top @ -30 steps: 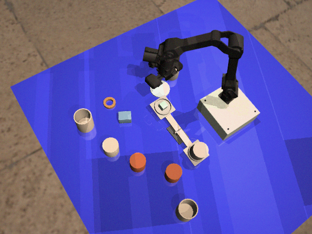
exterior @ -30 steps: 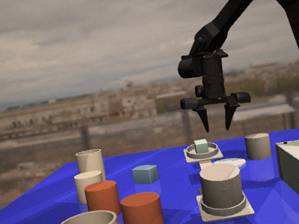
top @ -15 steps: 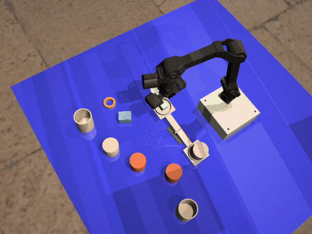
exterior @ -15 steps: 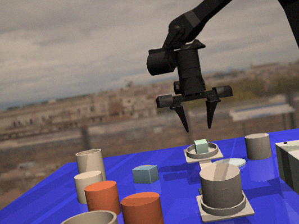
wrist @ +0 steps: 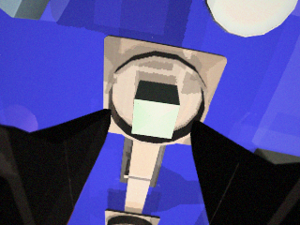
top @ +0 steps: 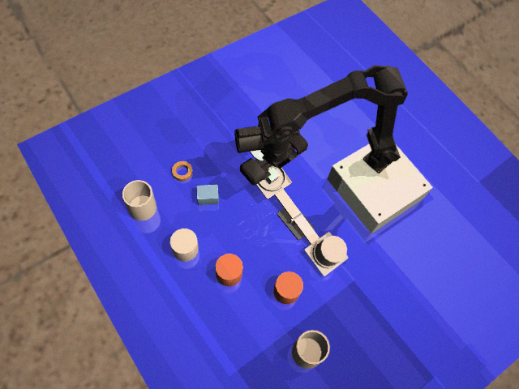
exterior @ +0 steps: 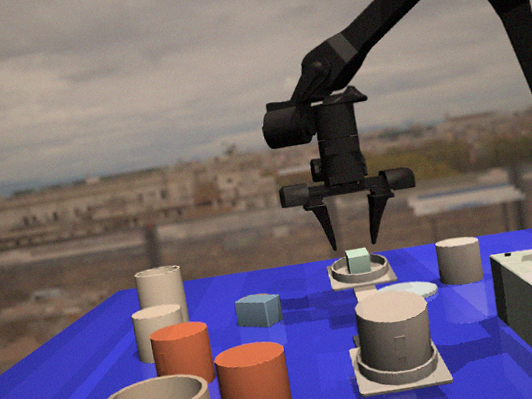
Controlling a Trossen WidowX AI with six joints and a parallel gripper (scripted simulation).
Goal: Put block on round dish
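Now: gripper tip 20 mm above the pale green block. The rest, counted from my gripper tip: round pale dish 110 mm to the right, 110 mm below, 90 mm behind.
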